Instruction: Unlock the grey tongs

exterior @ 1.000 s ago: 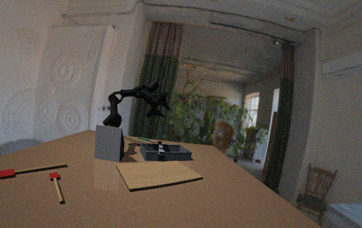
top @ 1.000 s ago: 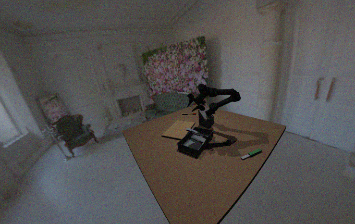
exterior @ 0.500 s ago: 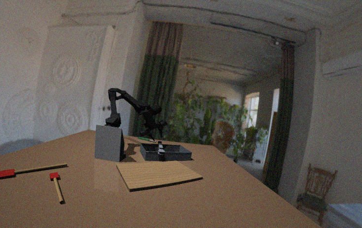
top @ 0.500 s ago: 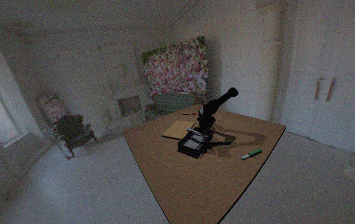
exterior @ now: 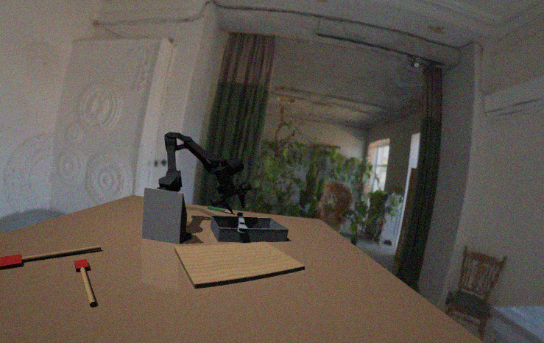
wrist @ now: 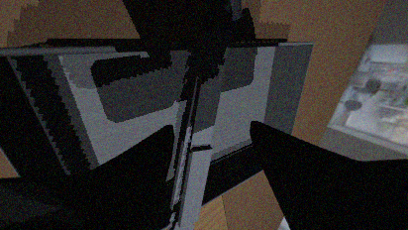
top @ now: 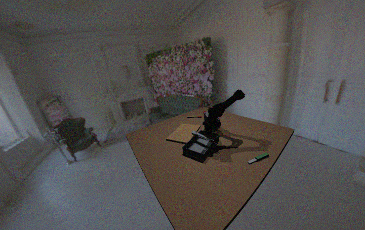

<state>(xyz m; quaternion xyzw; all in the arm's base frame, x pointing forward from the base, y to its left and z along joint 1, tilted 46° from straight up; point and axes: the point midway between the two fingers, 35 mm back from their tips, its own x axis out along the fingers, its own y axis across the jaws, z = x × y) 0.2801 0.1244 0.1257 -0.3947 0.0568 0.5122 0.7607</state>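
My gripper tip is 5 cm short of the roasting tin, 3 cm to the left of it and 7 cm above it. Also, from my gripper tip: wooden board 2 cm ahead, 33 cm to the right, 9 cm below; then red spatula 52 cm behind, 53 cm to the right, 9 cm below.
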